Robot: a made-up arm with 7 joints. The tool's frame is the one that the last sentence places.
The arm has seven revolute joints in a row. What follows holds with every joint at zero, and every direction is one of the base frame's. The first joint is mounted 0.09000 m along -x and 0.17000 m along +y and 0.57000 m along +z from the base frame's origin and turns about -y. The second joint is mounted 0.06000 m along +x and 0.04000 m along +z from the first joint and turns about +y. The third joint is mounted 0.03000 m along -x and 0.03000 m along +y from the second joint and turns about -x. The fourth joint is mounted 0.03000 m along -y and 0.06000 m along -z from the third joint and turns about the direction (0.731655, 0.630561, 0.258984). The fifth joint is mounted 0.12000 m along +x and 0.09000 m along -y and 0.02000 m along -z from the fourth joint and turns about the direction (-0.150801, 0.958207, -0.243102). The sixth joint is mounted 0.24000 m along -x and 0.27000 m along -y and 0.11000 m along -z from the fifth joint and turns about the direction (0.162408, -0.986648, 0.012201). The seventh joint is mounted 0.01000 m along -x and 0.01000 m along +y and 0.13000 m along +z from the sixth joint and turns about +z. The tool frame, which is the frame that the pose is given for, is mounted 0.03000 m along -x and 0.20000 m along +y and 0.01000 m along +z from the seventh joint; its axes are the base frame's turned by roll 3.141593, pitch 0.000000 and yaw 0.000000 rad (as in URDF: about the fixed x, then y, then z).
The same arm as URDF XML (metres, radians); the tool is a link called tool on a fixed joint. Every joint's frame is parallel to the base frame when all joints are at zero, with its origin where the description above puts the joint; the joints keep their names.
<robot name="arm">
  <link name="base"/>
  <link name="link1"/>
  <link name="link2"/>
  <link name="link3"/>
  <link name="link4"/>
  <link name="link5"/>
  <link name="link6"/>
  <link name="link7"/>
  <link name="tool"/>
  <joint name="joint 1" type="continuous">
    <parent link="base"/>
    <child link="link1"/>
    <origin xyz="-0.09 0.17 0.57" rpy="0 0 0"/>
    <axis xyz="0 -1 0"/>
  </joint>
  <joint name="joint 2" type="continuous">
    <parent link="link1"/>
    <child link="link2"/>
    <origin xyz="0.06 0 0.04" rpy="0 0 0"/>
    <axis xyz="0 1 0"/>
  </joint>
  <joint name="joint 3" type="continuous">
    <parent link="link2"/>
    <child link="link3"/>
    <origin xyz="-0.03 0.03 0" rpy="0 0 0"/>
    <axis xyz="-1 0 0"/>
  </joint>
  <joint name="joint 4" type="continuous">
    <parent link="link3"/>
    <child link="link4"/>
    <origin xyz="0 -0.03 -0.06" rpy="0 0 0"/>
    <axis xyz="0.731655 0.630561 0.258984"/>
  </joint>
  <joint name="joint 5" type="continuous">
    <parent link="link4"/>
    <child link="link5"/>
    <origin xyz="0.12 -0.09 -0.02" rpy="0 0 0"/>
    <axis xyz="-0.150801 0.958207 -0.243102"/>
  </joint>
  <joint name="joint 6" type="continuous">
    <parent link="link5"/>
    <child link="link6"/>
    <origin xyz="-0.24 -0.27 -0.11" rpy="0 0 0"/>
    <axis xyz="0.162408 -0.986648 0.012201"/>
  </joint>
  <joint name="joint 7" type="continuous">
    <parent link="link6"/>
    <child link="link7"/>
    <origin xyz="-0.01 0.01 0.13" rpy="0 0 0"/>
    <axis xyz="0 0 1"/>
  </joint>
  <joint name="tool_joint" type="fixed">
    <parent link="link7"/>
    <child link="tool"/>
    <origin xyz="-0.03 0.2 0.01" rpy="-3.1416 0 0"/>
  </joint>
</robot>

